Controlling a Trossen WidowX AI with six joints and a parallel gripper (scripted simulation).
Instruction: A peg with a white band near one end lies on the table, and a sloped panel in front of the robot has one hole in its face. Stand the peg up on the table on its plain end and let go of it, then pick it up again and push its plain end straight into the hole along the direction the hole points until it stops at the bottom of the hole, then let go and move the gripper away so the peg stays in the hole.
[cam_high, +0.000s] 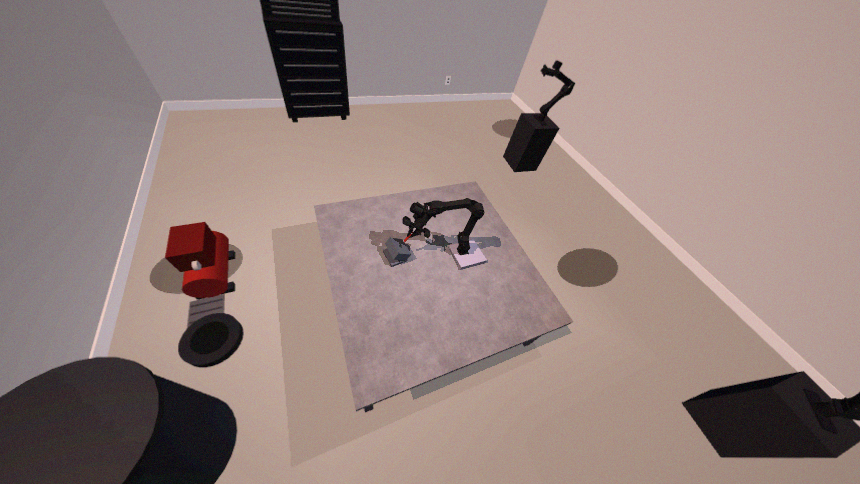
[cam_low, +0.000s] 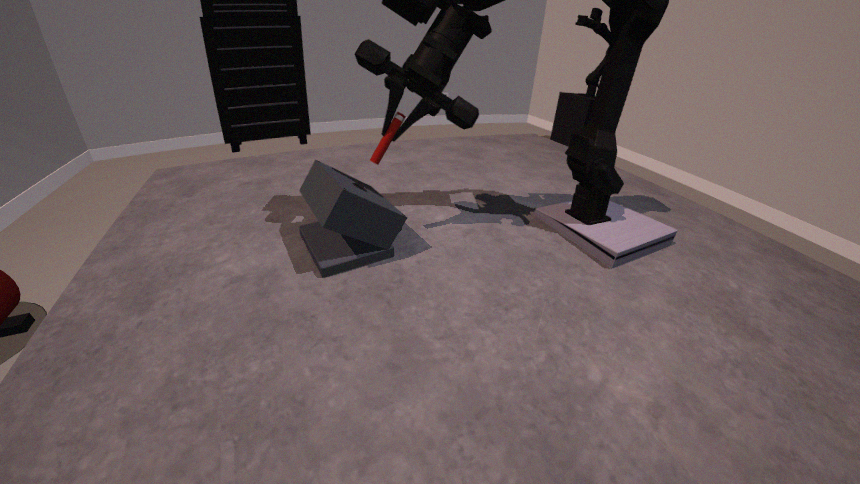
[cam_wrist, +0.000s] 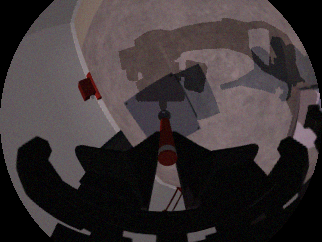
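Now: the dark sloped panel 9 cm below my gripper tip, 6 cm ahead of it and 1 cm to the left of it. From my gripper tip the other things lie so: grey base plate 15 cm below, 8 cm ahead, 2 cm to the left; then red peg 1 cm behind, 1 cm above.
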